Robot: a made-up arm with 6 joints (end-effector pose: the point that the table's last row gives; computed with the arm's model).
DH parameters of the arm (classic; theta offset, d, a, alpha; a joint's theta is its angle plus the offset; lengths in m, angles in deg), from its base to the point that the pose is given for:
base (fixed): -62.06 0 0.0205 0
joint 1: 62.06 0.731 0.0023 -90
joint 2: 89.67 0 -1.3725 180
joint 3: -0.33 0.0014 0.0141 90
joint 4: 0 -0.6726 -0.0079 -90
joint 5: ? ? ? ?
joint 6: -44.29 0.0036 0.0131 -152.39
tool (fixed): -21.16 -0.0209 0 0
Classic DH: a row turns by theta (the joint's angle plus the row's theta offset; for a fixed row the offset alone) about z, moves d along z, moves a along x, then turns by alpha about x.
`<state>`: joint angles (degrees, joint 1 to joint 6).
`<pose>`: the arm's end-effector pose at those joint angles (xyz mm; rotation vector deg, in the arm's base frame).
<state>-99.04 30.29 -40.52 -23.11 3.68 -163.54</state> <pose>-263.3 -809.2 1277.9 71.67 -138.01 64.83</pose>
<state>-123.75 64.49 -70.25 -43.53 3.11 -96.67</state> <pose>-469.3 -541.1 944.9 -70.15 114.33 -11.55</pose>
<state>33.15 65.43 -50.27 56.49 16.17 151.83</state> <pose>954.5 469.8 669.4 -137.42 -37.19 22.51</pose>
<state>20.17 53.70 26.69 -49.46 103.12 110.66</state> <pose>1616.0 469.8 1108.0 45.62 38.86 -90.05</pose>
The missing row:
joint 5: 0 0.1443 0.0198 90
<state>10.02 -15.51 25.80 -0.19 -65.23 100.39</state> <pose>137.2 -149.1 2467.2 -59.78 77.16 -65.52</pose>
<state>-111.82 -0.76 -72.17 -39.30 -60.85 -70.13</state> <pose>-144.4 -73.2 1454.6 -98.32 56.69 -60.96</pose>
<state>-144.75 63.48 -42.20 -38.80 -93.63 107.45</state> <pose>-865.6 -465.6 757.7 80.55 75.82 83.27</pose>
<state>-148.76 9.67 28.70 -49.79 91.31 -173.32</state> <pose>-828.5 -416.5 2172.5 -33.84 31.79 41.85</pose>
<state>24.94 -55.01 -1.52 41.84 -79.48 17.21</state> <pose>-697.5 -436.9 2081.6 19.60 109.90 -50.58</pose>
